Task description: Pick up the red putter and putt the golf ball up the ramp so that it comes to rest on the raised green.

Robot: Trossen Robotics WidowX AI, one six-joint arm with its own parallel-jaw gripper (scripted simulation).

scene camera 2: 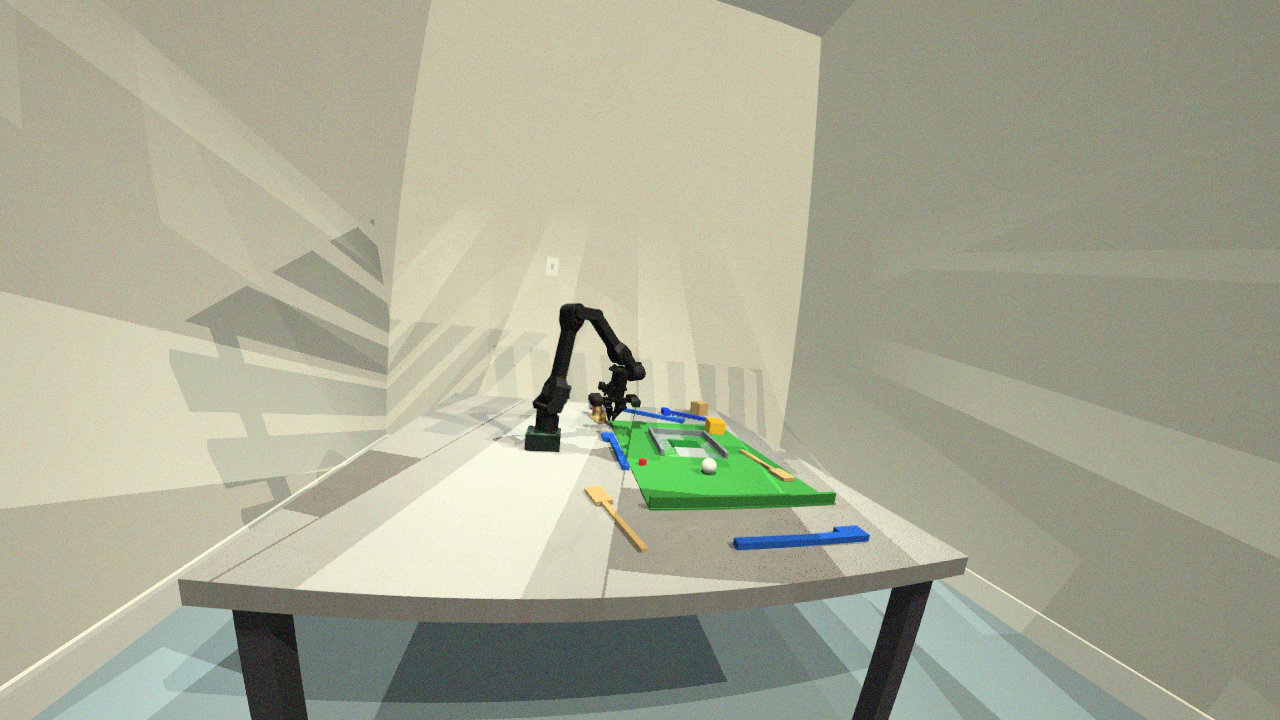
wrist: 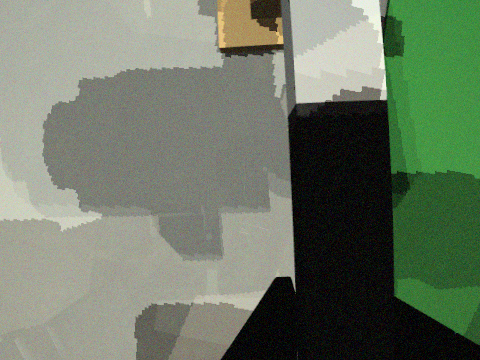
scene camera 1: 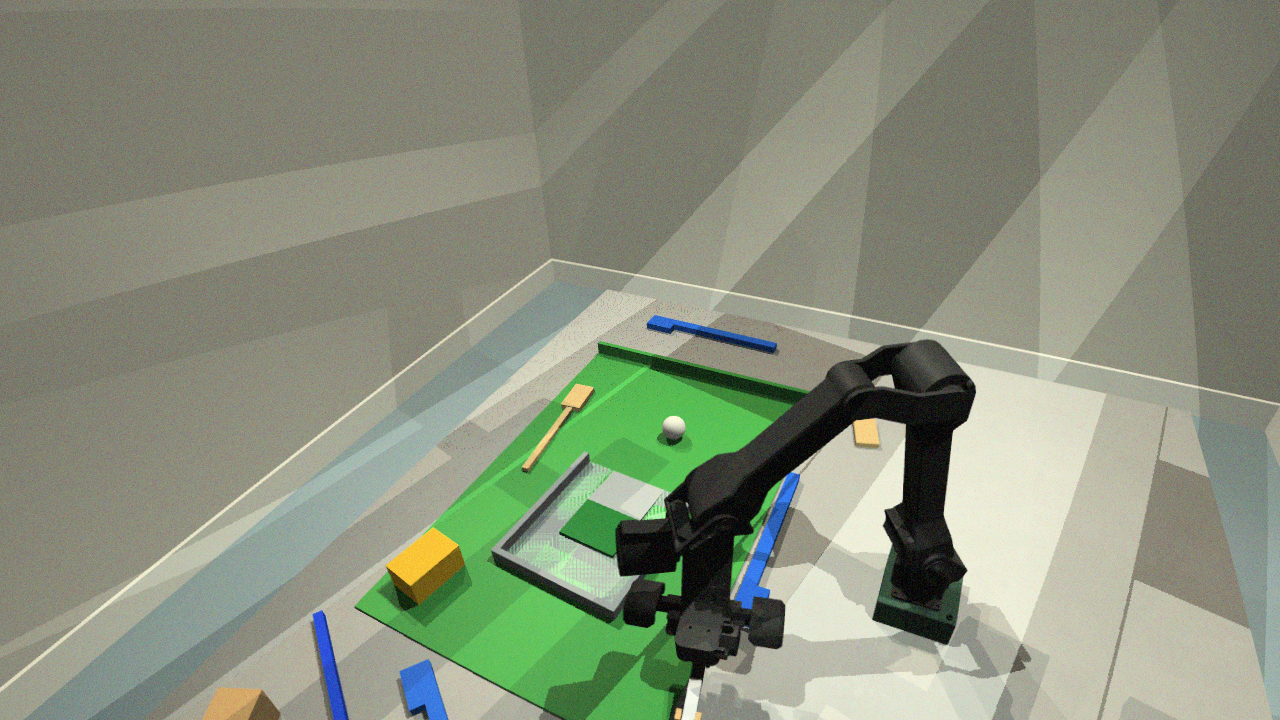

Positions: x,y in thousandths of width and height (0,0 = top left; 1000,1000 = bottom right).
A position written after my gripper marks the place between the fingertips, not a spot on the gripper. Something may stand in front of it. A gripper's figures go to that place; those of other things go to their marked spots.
Scene:
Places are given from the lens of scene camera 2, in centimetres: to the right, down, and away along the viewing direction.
my gripper (scene camera 2: 477,584): -11, 22, 135
tan paddle (scene camera 2: 467,687): -9, 30, 78
green mat (scene camera 2: 518,660): 6, 30, 95
The marked spots on the tan paddle and the green mat are 23 cm apart.

